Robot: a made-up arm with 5 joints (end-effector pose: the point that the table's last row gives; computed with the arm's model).
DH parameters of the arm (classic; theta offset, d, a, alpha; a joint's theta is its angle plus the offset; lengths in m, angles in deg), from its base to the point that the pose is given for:
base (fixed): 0 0 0 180
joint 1: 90 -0.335 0.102 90
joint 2: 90 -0.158 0.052 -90
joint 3: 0 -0.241 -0.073 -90
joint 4: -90 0.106 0.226 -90
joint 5: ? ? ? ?
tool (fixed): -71.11 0.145 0 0
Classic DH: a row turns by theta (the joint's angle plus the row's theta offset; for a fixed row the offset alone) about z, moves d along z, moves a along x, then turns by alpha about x.
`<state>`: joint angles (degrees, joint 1 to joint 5).
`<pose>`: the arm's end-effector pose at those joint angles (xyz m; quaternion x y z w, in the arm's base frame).
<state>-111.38 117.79 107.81 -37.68 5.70</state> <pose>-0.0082 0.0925 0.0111 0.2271 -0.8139 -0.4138 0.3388</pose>
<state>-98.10 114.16 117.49 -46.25 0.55</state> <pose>-0.0216 0.0800 0.0077 0.2045 -0.8499 -0.3811 0.3010</pose>
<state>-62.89 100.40 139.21 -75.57 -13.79</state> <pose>-0.0079 0.0071 -0.0349 0.0635 -0.9773 -0.1657 0.1154</pose>
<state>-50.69 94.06 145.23 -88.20 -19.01</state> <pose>0.0009 -0.0445 -0.0471 -0.0272 -0.9984 -0.0367 0.0327</pose>
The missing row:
joint 5: 18.89 0 -0.2378 180
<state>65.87 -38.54 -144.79 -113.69 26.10</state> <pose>-0.5164 -0.2608 0.3748 0.0956 -0.2778 0.4706 0.8320</pose>
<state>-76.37 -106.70 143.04 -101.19 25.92</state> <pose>-0.0119 0.1278 0.7036 0.1684 -0.1553 -0.6978 0.6787</pose>
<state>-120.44 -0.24 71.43 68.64 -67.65</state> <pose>0.1968 0.0267 0.2338 0.6259 -0.2283 -0.6448 0.3745</pose>
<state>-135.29 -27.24 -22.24 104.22 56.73</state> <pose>0.5551 -0.0394 0.1379 0.2438 -0.8738 0.1624 0.3882</pose>
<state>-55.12 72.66 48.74 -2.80 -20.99</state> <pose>0.2423 -0.2406 0.1361 0.4336 0.4870 0.6301 0.4216</pose>
